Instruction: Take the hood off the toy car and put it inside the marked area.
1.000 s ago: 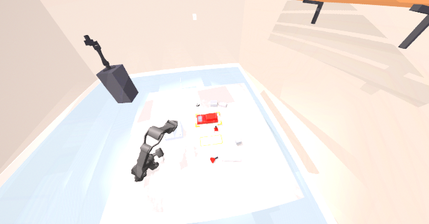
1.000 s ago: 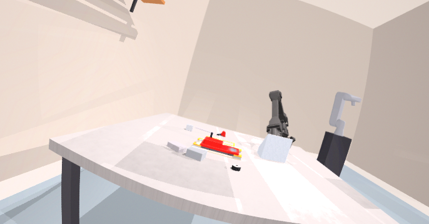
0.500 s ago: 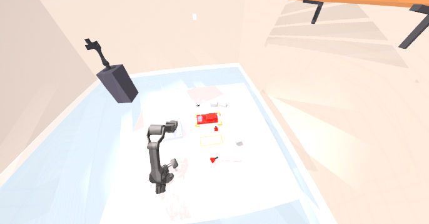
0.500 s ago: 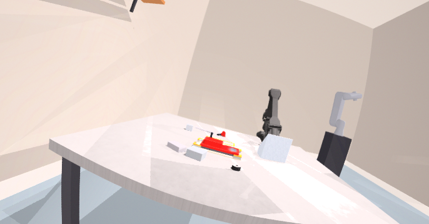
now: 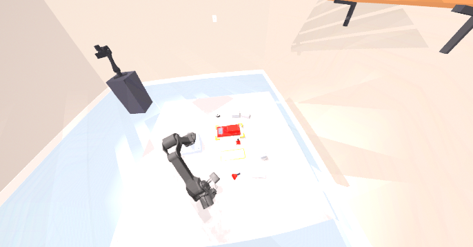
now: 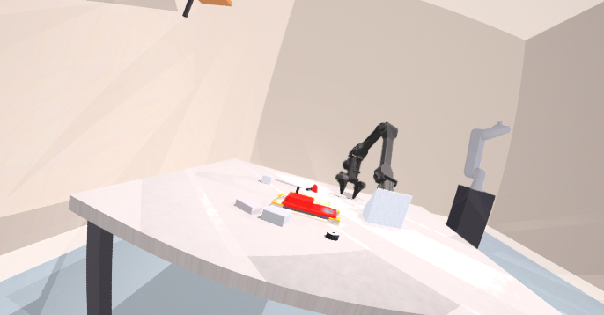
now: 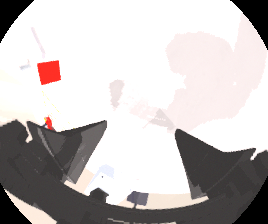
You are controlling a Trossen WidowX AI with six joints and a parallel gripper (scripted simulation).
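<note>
My gripper tip is now 18 cm short of the hood, 45 cm to the right of it and 3 cm below it. The rest, counted from my gripper tip: white cube (39 cm ahead, 19 cm to the left, 1 cm above); then black wheel (3 cm ahead, 66 cm to the left).
</note>
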